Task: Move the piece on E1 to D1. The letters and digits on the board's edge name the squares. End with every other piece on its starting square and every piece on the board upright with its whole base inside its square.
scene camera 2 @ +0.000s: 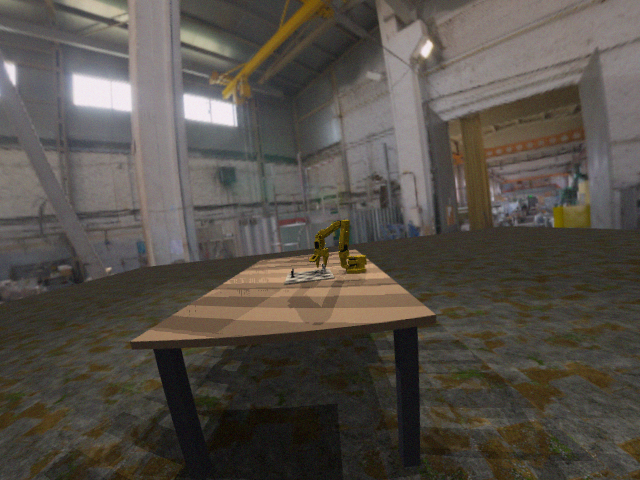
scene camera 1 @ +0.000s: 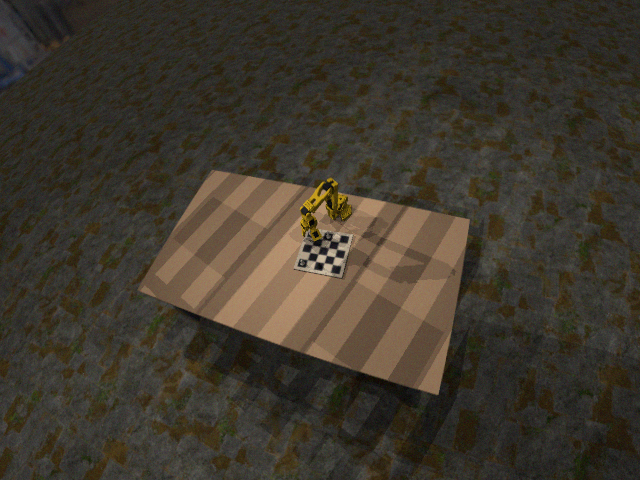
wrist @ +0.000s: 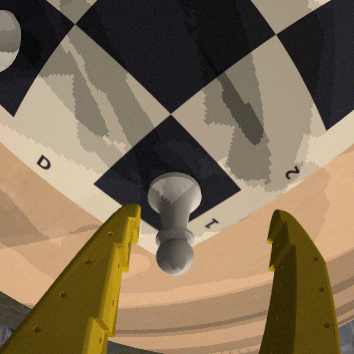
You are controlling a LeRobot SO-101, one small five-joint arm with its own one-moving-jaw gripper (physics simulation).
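Where they show: end effector, tool point: [wrist: 138, 218]; arm's base, origin of the base link: [scene camera 2: 351, 271] [scene camera 1: 339, 215].
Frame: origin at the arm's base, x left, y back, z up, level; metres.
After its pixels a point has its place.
A light grey pawn-like piece [wrist: 174, 220] {x -0.087, y -0.138, z 0.022 m} stands upright on the dark corner square E1 [wrist: 170, 145] {x -0.074, y -0.147, z 0.006 m} in the wrist view. My gripper [wrist: 205, 215] [scene camera 2: 321, 265] {x -0.082, y -0.129, z 0.021 m} is open, with a wide gap between its two yellow jaws. The piece shows between and past the jaw tips and neither jaw presses on it. The light square D1 [wrist: 85, 105] {x -0.048, y -0.136, z 0.006 m} lies beside E1, toward the letter D, with shadows across it. In scene camera 1 my gripper hangs over the board's near-arm corner and hides the E1 piece.
The checkered board [scene camera 1: 317, 271] {x 0.003, y -0.307, z 0.006 m} [scene camera 2: 297, 281] {x 0.103, y -0.251, z 0.006 m} lies on the striped wooden table [scene camera 1: 268, 315] {x -0.127, y -0.553, z 0.000 m} [scene camera 2: 232, 322] {x 0.497, y -0.397, z 0.000 m}. A second light piece [wrist: 7, 40] {x -0.015, y -0.134, z 0.011 m} stands on the dark square past D1. A dark piece [scene camera 1: 302, 262] [scene camera 2: 292, 273] stands at the board's far corner.
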